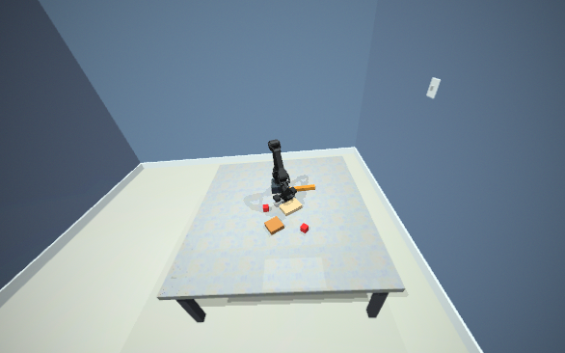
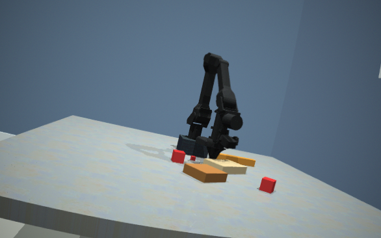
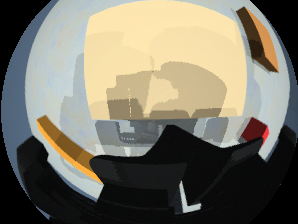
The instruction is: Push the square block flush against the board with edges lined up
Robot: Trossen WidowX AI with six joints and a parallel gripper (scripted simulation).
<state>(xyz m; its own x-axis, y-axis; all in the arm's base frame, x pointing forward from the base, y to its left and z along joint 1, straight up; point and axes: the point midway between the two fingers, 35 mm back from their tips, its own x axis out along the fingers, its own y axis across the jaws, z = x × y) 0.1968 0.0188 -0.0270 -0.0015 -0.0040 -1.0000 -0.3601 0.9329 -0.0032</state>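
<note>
Right now the cream flat block is 7 cm ahead of my gripper tip, 3 cm to the left of it and 1 cm above it. From my gripper tip the other things lie so: tiny red piece 7 cm to the right, 4 cm behind; brown flat square block 21 cm ahead, 12 cm to the right, 1 cm above; orange board 16 cm to the left, 12 cm behind, 1 cm above.
</note>
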